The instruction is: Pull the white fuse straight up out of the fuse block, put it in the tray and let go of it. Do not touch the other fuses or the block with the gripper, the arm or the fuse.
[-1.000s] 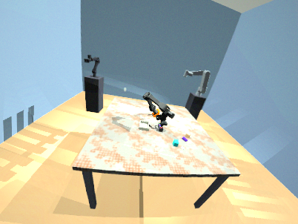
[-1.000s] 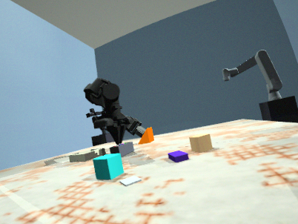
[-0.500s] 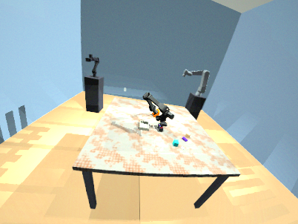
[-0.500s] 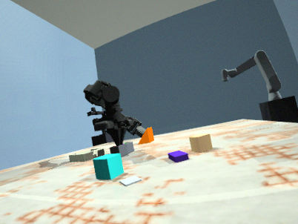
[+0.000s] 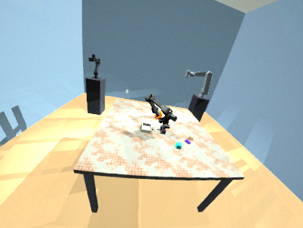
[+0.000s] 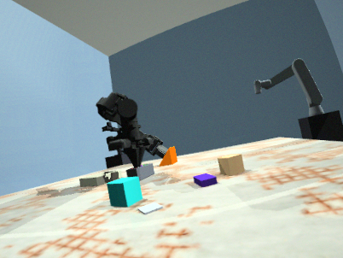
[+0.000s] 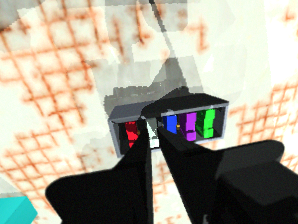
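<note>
Now: the tray 19 cm to the right of my gripper tip, 3 cm below it and 1 cm behind it. Also, from my gripper tip: tan box 31 cm to the left, 6 cm ahead, 2 cm below; then purple block 25 cm to the left, 12 cm ahead, 3 cm below; then cyan cube 22 cm ahead, 12 cm to the left, 1 cm below.
</note>
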